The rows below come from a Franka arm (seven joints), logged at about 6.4 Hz.
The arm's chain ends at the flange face. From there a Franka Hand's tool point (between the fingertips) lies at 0.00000 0.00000 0.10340 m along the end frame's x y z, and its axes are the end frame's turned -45 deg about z.
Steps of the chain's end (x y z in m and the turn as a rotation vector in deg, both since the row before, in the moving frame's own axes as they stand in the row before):
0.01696 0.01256 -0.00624 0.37 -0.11 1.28
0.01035 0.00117 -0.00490 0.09 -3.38 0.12
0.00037 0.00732 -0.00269 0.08 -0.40 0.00
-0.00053 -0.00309 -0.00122 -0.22 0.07 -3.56
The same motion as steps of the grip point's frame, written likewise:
0.00345 0.02027 -0.00624 0.34 0.18 1.28
0.00230 0.00372 -0.00508 2.45 -2.33 0.12
-0.00532 0.00483 -0.00269 0.34 -0.23 0.00
0.00163 -0.00218 -0.00122 -0.21 -0.11 -3.56

